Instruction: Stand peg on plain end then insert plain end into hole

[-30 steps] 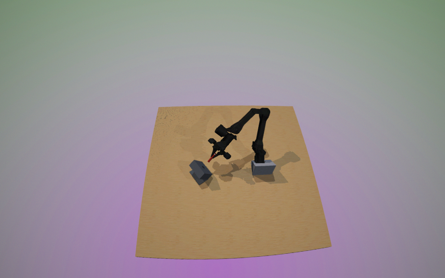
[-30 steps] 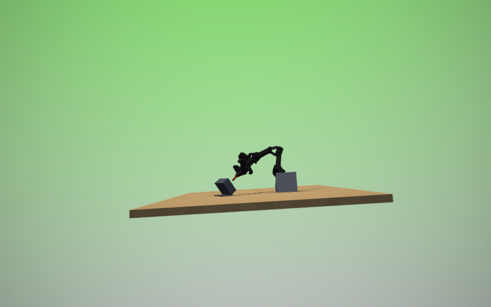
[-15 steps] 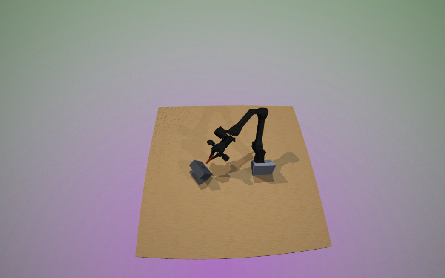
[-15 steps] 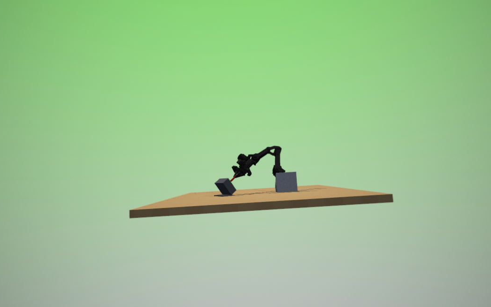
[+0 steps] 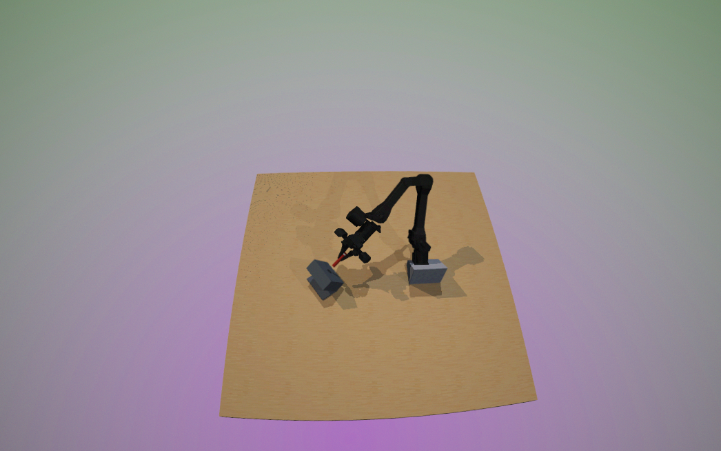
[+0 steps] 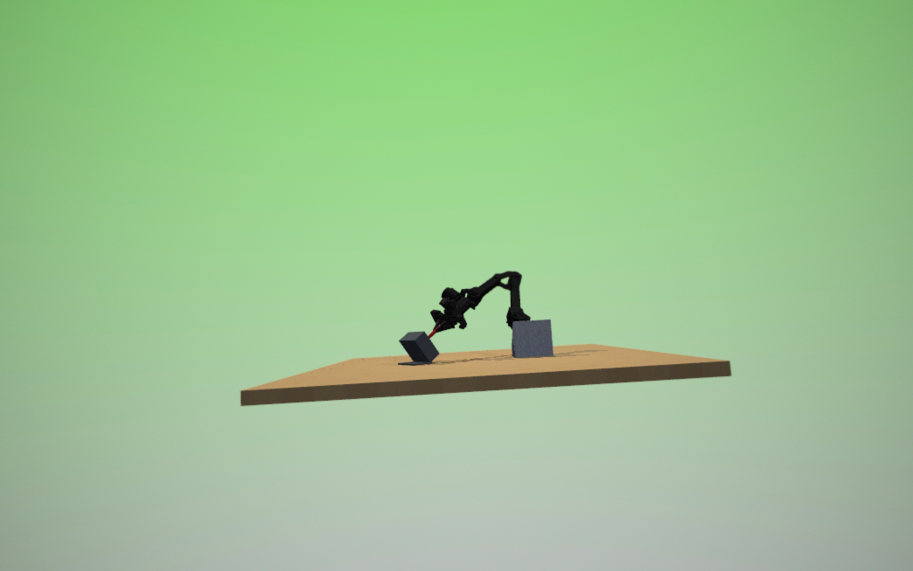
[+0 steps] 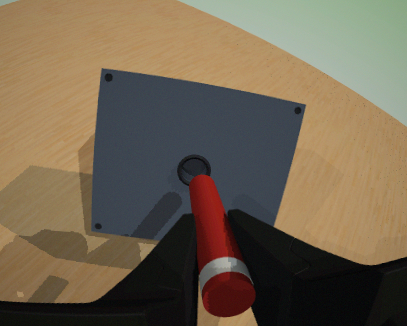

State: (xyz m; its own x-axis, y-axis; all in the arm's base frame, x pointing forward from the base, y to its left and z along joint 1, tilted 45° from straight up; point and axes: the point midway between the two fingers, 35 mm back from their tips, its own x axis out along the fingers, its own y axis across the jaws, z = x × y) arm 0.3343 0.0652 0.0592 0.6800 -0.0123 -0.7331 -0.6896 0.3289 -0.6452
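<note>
Now: gripper tip 6 cm short of the grey sloped panel, 5 cm to the right of it and 6 cm above it. From my gripper tip the other things lie so: red peg: 1 cm behind, 1 cm to the right, 1 cm above.
</note>
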